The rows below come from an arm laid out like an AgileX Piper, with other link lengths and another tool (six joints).
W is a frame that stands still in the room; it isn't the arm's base.
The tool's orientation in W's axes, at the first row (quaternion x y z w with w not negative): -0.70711 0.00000 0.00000 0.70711
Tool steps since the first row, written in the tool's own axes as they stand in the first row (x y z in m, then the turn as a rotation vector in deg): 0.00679 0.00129 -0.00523 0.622 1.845 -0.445; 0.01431 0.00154 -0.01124 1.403 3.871 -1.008; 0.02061 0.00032 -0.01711 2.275 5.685 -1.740; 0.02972 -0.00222 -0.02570 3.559 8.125 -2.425; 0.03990 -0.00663 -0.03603 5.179 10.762 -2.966; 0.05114 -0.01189 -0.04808 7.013 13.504 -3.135; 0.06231 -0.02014 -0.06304 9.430 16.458 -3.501; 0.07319 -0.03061 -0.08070 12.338 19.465 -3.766; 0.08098 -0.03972 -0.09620 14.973 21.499 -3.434; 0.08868 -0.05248 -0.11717 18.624 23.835 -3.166
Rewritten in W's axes. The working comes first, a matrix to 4 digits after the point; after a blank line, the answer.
The tool's axes in the first row as the columns of a matrix, in W's axes (used below as rounded here):
1.0000 0.0000 0.0000
0.0000 0.0000 1.0000
0.0000 -1.0000 0.0000

0.00679 -0.00523 -0.00129 0.622 -0.445 -1.845; 0.01431 -0.01124 -0.00154 1.403 -1.008 -3.871; 0.02061 -0.01711 -0.00032 2.275 -1.740 -5.685; 0.02972 -0.02570 0.00222 3.559 -2.425 -8.125; 0.03990 -0.03603 0.00663 5.179 -2.966 -10.762; 0.05114 -0.04808 0.01189 7.013 -3.135 -13.504; 0.06231 -0.06304 0.02014 9.430 -3.501 -16.458; 0.07319 -0.08070 0.03061 12.338 -3.766 -19.465; 0.08098 -0.09620 0.03972 14.973 -3.434 -21.499; 0.08868 -0.11717 0.05248 18.624 -3.166 -23.835
